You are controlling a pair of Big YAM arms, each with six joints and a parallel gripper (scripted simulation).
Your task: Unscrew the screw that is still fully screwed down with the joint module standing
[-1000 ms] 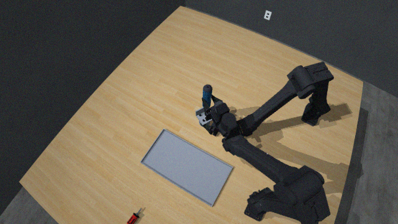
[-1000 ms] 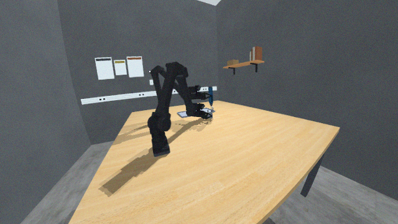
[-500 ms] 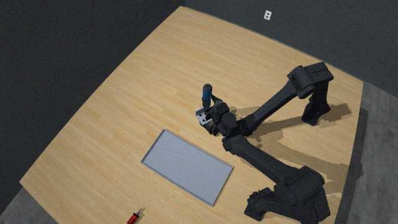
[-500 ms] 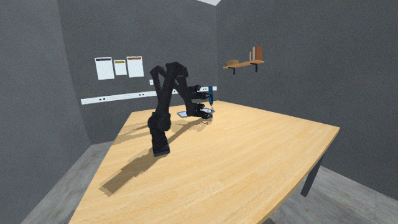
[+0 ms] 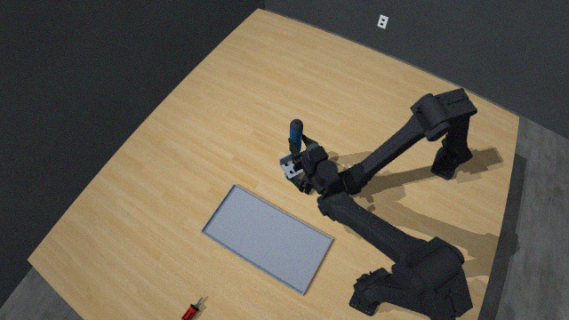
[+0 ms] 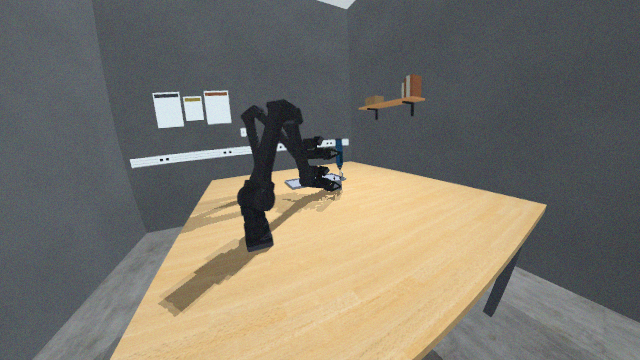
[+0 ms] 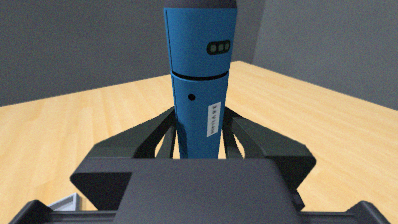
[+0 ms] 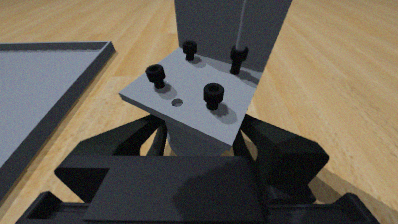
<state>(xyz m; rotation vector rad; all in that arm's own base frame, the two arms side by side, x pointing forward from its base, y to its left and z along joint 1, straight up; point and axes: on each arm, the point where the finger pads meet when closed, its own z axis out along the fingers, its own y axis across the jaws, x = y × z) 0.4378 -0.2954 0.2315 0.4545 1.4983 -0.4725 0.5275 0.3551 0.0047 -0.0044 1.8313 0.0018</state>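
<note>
My right gripper is now 10 mm below the joint module. From my right hand the other things lie so: grey bracket: 50 mm above; then grey tray: 80 mm behind, 250 mm to the left, 20 mm below.
</note>
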